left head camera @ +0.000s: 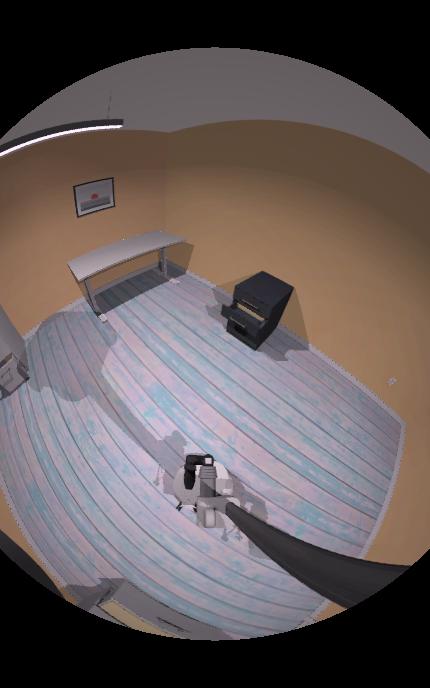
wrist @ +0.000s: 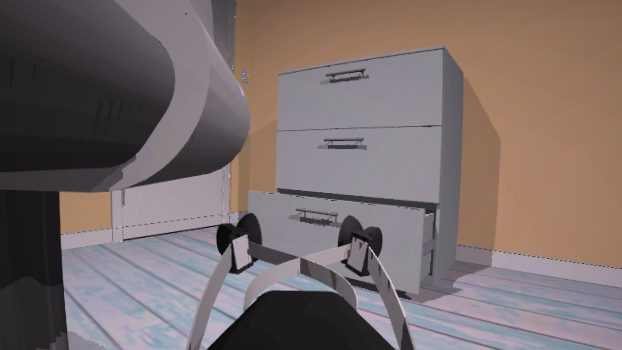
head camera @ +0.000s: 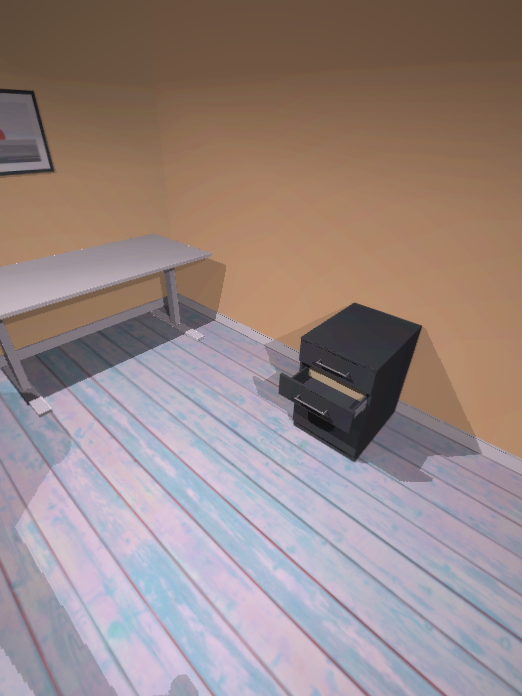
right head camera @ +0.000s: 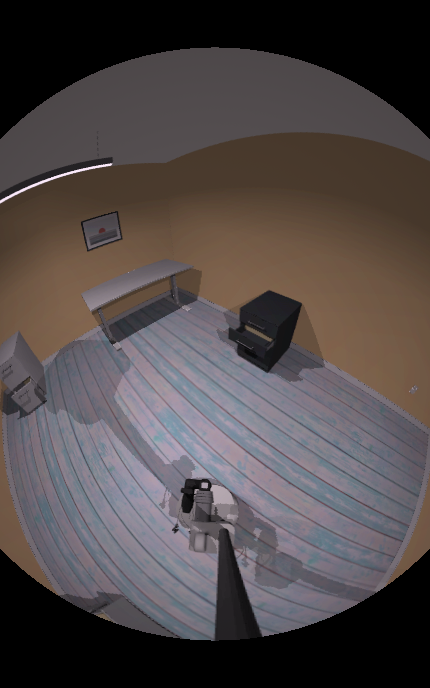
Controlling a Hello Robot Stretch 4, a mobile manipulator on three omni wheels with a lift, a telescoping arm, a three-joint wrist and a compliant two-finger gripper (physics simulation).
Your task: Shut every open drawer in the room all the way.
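Frame: origin at the robot's base, x left, y back, z up, level; millimetres.
Seen in the pictures: gripper, fingertip midpoint: [left head camera: 186,511] [wrist: 299,233] [right head camera: 182,534].
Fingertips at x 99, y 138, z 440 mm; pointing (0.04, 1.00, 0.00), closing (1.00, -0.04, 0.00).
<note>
Offsets run from my fingertips to a thing's middle. "pt": to the spot under its first point. Level surfaces: height alone.
A black cabinet {pt dy -1707, dx -843, dz -78 mm} [head camera: 393,382] [left head camera: 278,314] [right head camera: 287,332] stands by the right wall; its middle drawer {pt dy -1376, dx -489, dz -7 mm} [head camera: 342,414] [left head camera: 248,324] [right head camera: 253,347] is pulled out, the top one is shut. A grey dresser [wrist: 360,105] [left head camera: 197,621] shows in the wrist view with its bottom drawer [wrist: 390,235] pulled out and the two above shut. A small grey cabinet [right head camera: 26,357] at the far left has its lower drawer [right head camera: 31,400] [left head camera: 12,377] out. My gripper [wrist: 299,233] is open and empty, its fingertips apart, in front of the dresser and not touching it.
A light desk {dz +253 mm} [head camera: 101,269] [left head camera: 126,251] [right head camera: 136,280] stands at the back left, under a framed picture [left head camera: 94,196] [right head camera: 101,230]. A pale door [wrist: 170,205] shows behind my arm at the left of the wrist view.
</note>
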